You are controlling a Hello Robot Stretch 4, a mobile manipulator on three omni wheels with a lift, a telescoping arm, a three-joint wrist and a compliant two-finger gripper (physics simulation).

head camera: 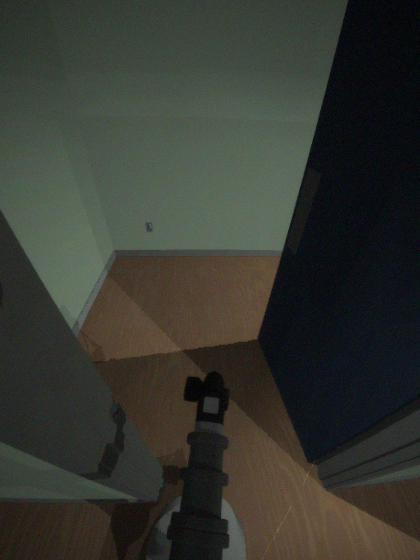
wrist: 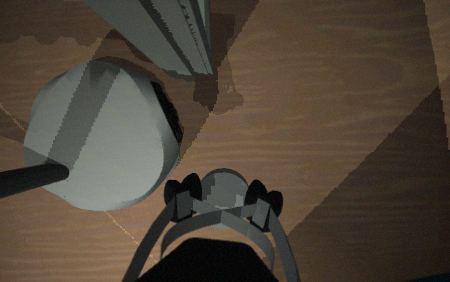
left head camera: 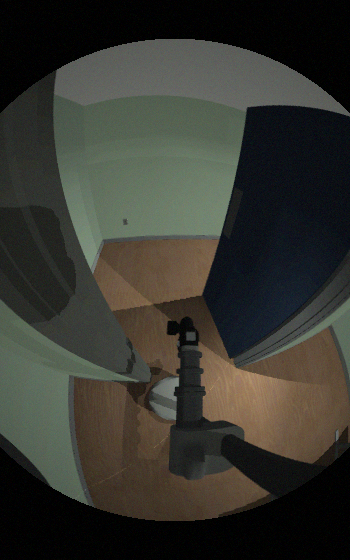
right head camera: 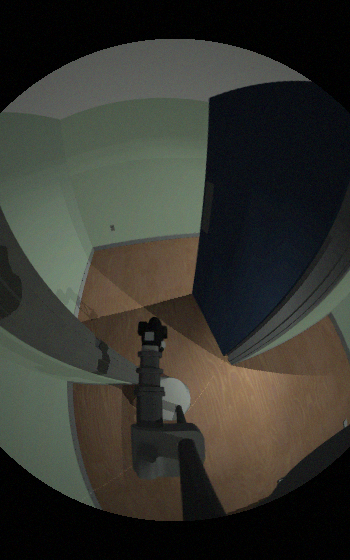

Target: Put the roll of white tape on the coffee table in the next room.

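Where they show: gripper, fingertip midpoint: (wrist: 223,192) (right head camera: 160,344); robot's base at its link origin: (left head camera: 172,396) (right head camera: 166,397).
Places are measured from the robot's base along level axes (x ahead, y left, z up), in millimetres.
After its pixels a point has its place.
Observation:
The roll of white tape (wrist: 224,187) {y 7, x 358, z 655 mm} shows in the wrist view as a pale grey round thing between the two black fingertips. My gripper (wrist: 223,192) {y -2, x 358, z 634 mm} is shut on it and holds it above the wooden floor. The lower part of the roll is hidden behind the finger strips. In the head views the arm reaches forward over the floor, and the roll is mostly hidden by the wrist. The coffee table does not show in these views.
A dark blue door (head camera: 350,280) {y -472, x 755, z 1034 mm} (left head camera: 285,225) {y -486, x 707, z 1291 mm} (right head camera: 265,215) {y -502, x 656, z 1301 mm} stands open at the right. A grey door frame (head camera: 65,370) {y 206, x 218, z 1237 mm} (wrist: 165,40) {y 207, x 223, z 390 mm} is close at the left. My round white base (wrist: 110,135) {y 11, x 47, z 187 mm} is beside the frame's foot. A green wall (head camera: 200,185) {y 327, x 2405, z 844 mm} stands ahead.

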